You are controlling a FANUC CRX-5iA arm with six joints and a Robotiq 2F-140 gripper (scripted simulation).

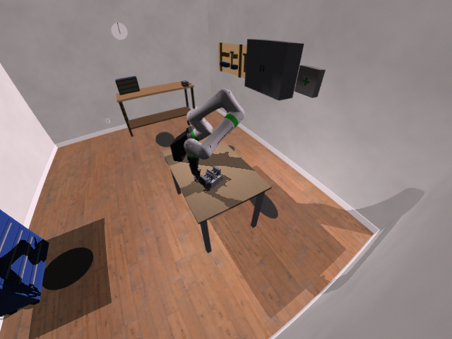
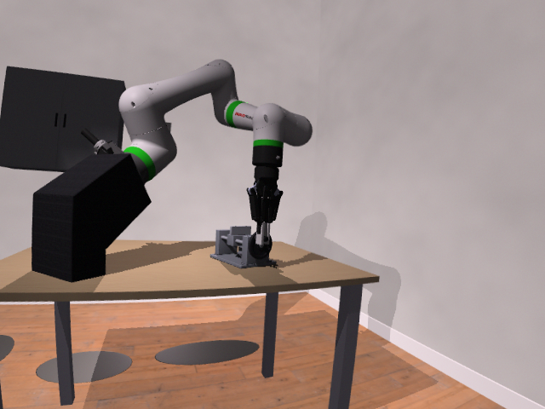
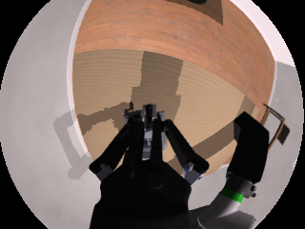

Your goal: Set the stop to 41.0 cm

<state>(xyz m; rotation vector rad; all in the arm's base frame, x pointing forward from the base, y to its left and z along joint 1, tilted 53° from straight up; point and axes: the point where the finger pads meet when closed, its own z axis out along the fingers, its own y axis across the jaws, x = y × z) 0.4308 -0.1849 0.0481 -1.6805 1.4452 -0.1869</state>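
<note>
My gripper is now 20 mm to the right of the black handwheel and 20 mm above it. Round my hand: grey stop (150 mm to the left, 30 mm below, 30 mm behind).
</note>
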